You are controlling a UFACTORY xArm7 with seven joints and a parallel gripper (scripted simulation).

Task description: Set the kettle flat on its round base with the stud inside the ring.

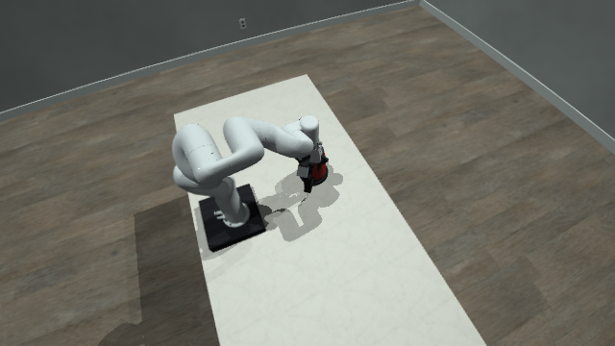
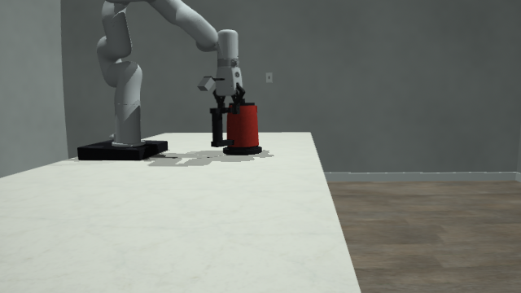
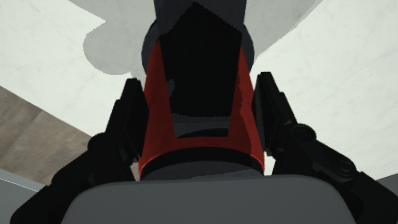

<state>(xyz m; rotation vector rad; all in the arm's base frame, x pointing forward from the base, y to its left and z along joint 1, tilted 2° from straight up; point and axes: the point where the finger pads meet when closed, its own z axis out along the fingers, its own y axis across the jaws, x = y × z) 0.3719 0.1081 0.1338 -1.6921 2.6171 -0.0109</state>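
My hand is 5 cm above the red kettle, 3 cm to the right of it and 1 cm short of it. Round my hand: round black base: 15 cm below, 6 cm to the left, 3 cm ahead.
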